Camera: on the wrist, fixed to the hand. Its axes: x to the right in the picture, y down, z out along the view.
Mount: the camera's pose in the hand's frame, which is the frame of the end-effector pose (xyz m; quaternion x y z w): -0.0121 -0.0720 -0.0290 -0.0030 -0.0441 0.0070 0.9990
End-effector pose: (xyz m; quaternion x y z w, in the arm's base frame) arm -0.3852 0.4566 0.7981 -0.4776 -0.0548 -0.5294 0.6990
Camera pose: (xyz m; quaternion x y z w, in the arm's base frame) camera -0.4599 0.4451 0.8194 -0.5030 -0.0806 -0.5031 0.6982
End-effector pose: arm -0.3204 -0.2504 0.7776 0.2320 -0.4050 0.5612 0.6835
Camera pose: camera -0.2436 -0.2539 0.7613 0.2516 -0.4381 0.5540 0.6617
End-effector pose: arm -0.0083 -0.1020 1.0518 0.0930 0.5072 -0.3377 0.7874
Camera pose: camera -0.0778 -0.1369 1.0628 0.0792 0.4723 -0.3344 0.8116
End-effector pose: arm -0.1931 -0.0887 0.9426 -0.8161 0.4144 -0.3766 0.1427
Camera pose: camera -0.1779 -0.0326 0.9954 -0.8294 0.4145 -0.3380 0.1610
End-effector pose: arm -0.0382 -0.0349 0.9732 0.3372 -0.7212 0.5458 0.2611
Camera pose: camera 0.0253 -0.0172 1.0160 0.3551 -0.7360 0.5301 0.2262
